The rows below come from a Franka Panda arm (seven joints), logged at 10 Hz.
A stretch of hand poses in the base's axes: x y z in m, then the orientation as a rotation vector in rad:
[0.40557 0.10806 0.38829 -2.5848 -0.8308 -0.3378]
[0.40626 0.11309 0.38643 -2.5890 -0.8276 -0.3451]
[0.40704 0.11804 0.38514 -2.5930 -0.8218 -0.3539]
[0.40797 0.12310 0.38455 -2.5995 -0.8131 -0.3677]
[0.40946 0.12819 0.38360 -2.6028 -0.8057 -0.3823]
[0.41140 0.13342 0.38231 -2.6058 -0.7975 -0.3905]
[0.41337 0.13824 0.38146 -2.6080 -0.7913 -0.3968]
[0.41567 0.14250 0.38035 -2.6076 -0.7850 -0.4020]
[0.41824 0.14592 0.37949 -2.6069 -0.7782 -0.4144]
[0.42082 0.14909 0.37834 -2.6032 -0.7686 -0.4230]
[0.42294 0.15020 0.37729 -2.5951 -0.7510 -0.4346]
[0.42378 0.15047 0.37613 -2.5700 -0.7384 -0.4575]
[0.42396 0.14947 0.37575 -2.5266 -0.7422 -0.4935]
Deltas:
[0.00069 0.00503 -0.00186 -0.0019 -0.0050 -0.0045]
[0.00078 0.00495 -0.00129 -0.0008 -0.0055 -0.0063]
[0.00093 0.00506 -0.00059 -0.0016 -0.0087 -0.0097]
[0.00149 0.00509 -0.00095 0.0009 -0.0091 -0.0079]
[0.00194 0.00523 -0.00129 0.0008 -0.0044 -0.0074]
[0.00197 0.00482 -0.00085 0.0006 -0.0034 -0.0056]
[0.00230 0.00426 -0.00111 0.0029 -0.0023 -0.0046]
[0.00257 0.00342 -0.00086 0.0039 -0.0072 -0.0060]
[0.00258 0.00317 -0.00115 0.0072 -0.0036 -0.0062]
[0.00212 0.00111 -0.00105 0.0141 -0.0035 -0.0103]
[0.00084 0.00027 -0.00116 0.0285 -0.0108 -0.0037]
[0.00018 -0.00100 -0.00038 0.0401 -0.0223 0.0102]

